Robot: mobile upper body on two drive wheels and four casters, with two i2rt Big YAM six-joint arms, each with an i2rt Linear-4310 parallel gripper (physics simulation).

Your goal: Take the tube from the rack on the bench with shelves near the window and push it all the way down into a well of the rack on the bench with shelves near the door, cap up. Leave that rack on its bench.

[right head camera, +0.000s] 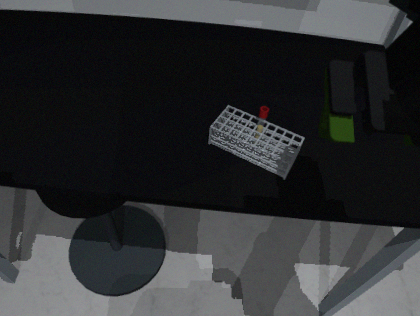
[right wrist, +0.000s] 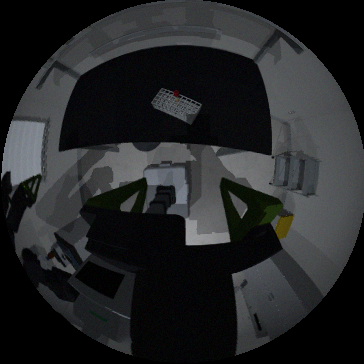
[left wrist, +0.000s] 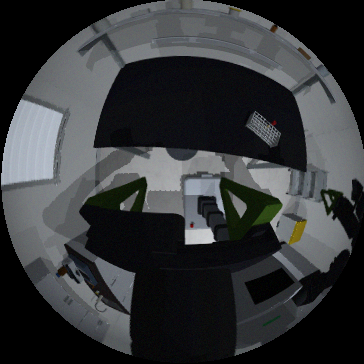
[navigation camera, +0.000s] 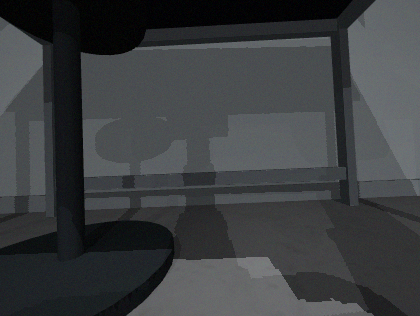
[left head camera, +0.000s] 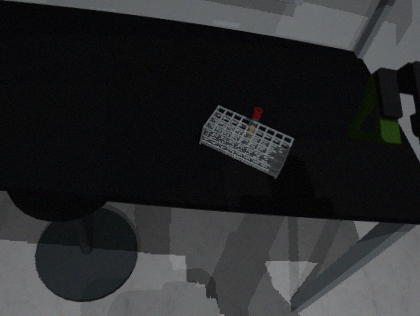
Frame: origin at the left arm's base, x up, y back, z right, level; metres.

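Seen in the pictures: left gripper, between the fingertips: [right wrist: 37,175] [left wrist: 182,180]; right gripper, between the fingertips: [right head camera: 363,134] [right wrist: 183,181] [left wrist: 324,190] [left head camera: 386,136].
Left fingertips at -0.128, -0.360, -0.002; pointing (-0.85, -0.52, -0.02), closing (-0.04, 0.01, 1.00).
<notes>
A point is followed by its place in that frame, as x, y, z.
A clear tube with a red cap [left head camera: 258,113] @(-0.379, -0.612, 0.429) [right head camera: 264,111] @(-0.377, -0.613, 0.429) [left wrist: 274,123] @(-0.379, -0.614, 0.430) [right wrist: 176,93] @(-0.380, -0.614, 0.434) stands cap up in a well at the back side of a pale wire-like rack [left head camera: 282,160] @(-0.450, -0.541, 0.491) [right head camera: 292,162] @(-0.445, -0.532, 0.493) [left wrist: 275,142] @(-0.452, -0.541, 0.493) [right wrist: 192,118] @(-0.447, -0.533, 0.493). The rack sits at an angle on the black bench top [left head camera: 100,100] @(-0.496, -0.764, 0.075) [right head camera: 100,100] @(-0.496, -0.771, 0.032) [left wrist: 175,100] @(-0.496, -0.761, -0.051) [right wrist: 110,100] @(-0.496, -0.747, 0.045). My left gripper [left wrist: 182,180] @(-0.128, -0.360, -0.002) is open and empty, in front of the bench edge in its wrist view. My right gripper [right wrist: 183,181] @(-0.147, -0.325, 0.453) is open and empty; in the head views its green finger shows to the right of the rack.
A stool with a round base [left head camera: 85,265] @(-1.379, -0.685, -0.058) [right head camera: 117,265] @(-1.380, -0.666, -0.044) stands at the bench's front edge; its post [navigation camera: 69,125] @(-1.085, -0.741, -0.043) is close in the navigation view. A bench leg [navigation camera: 350,125] @(-1.039, -1.067, 0.955) stands at right. A yellow-fronted box [left wrist: 297,231] @(-0.960, 0.565, 1.854) [right wrist: 285,226] @(-0.960, 0.573, 1.957) is at the right in the wrist views.
</notes>
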